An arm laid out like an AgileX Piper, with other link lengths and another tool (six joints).
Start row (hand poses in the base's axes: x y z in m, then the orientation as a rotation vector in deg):
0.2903, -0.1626, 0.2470, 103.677, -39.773, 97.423
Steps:
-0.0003, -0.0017, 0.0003, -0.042, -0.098, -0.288
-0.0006, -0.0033, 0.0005, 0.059, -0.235, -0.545
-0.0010, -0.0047, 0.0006, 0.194, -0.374, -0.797
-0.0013, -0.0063, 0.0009, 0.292, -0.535, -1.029
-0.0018, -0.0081, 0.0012, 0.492, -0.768, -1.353
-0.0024, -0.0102, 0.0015, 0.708, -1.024, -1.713
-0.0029, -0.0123, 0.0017, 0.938, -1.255, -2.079
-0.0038, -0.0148, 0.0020, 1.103, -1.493, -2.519
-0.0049, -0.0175, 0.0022, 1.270, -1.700, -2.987
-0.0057, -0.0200, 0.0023, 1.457, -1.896, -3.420
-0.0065, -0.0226, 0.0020, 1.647, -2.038, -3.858
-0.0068, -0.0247, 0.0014, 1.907, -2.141, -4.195
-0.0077, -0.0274, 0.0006, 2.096, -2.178, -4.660
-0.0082, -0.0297, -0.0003, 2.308, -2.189, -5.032
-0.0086, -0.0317, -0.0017, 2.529, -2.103, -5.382
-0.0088, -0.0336, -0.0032, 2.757, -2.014, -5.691
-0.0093, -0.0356, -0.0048, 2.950, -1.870, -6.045
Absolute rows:
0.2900, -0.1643, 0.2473, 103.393, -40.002, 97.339
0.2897, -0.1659, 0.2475, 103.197, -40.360, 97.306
0.2893, -0.1673, 0.2476, 103.026, -40.748, 97.275
0.2890, -0.1689, 0.2479, 102.825, -41.092, 97.281
0.2885, -0.1707, 0.2482, 102.581, -41.638, 97.293
0.2879, -0.1728, 0.2485, 102.306, -42.237, 97.303
0.2874, -0.1749, 0.2487, 102.053, -42.842, 97.281
0.2865, -0.1774, 0.2490, 101.702, -43.444, 97.220
0.2854, -0.1801, 0.2492, 101.356, -44.055, 97.108
0.2846, -0.1826, 0.2493, 101.053, -44.653, 97.004
0.2838, -0.1852, 0.2490, 100.787, -45.234, 96.842
0.2835, -0.1873, 0.2484, 100.661, -45.788, 96.702
0.2826, -0.1900, 0.2476, 100.453, -46.342, 96.414
0.2821, -0.1923, 0.2467, 100.339, -46.836, 96.160
0.2817, -0.1943, 0.2453, 100.317, -47.281, 95.823
0.2815, -0.1962, 0.2438, 100.327, -47.699, 95.509
0.2810, -0.1982, 0.2422, 100.324, -48.093, 95.112

